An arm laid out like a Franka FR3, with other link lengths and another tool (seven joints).
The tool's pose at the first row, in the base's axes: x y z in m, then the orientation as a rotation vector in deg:
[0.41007 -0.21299 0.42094 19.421 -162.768 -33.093]
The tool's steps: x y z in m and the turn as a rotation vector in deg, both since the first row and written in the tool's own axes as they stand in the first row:
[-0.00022 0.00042 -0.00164 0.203 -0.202 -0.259]
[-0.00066 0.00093 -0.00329 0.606 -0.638 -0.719]
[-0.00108 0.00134 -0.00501 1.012 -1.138 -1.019]
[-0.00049 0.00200 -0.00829 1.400 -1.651 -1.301]
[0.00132 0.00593 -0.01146 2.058 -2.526 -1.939]
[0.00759 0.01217 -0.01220 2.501 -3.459 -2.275]
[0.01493 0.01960 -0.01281 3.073 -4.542 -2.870]
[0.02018 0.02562 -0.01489 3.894 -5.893 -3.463]
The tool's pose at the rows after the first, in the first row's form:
[0.41063 -0.21314 0.42255 19.790 -163.036 -32.926]
[0.41139 -0.21315 0.42416 20.441 -163.601 -32.592]
[0.41216 -0.21328 0.42580 20.852 -164.228 -32.241]
[0.41234 -0.21401 0.42911 21.232 -164.860 -31.914]
[0.41074 -0.21209 0.43386 22.114 -165.930 -31.383]
[0.40386 -0.20844 0.43813 22.510 -166.981 -31.114]
[0.39573 -0.20396 0.44294 23.286 -168.214 -30.750]
[0.39021 -0.20071 0.44814 24.062 -169.791 -30.099]

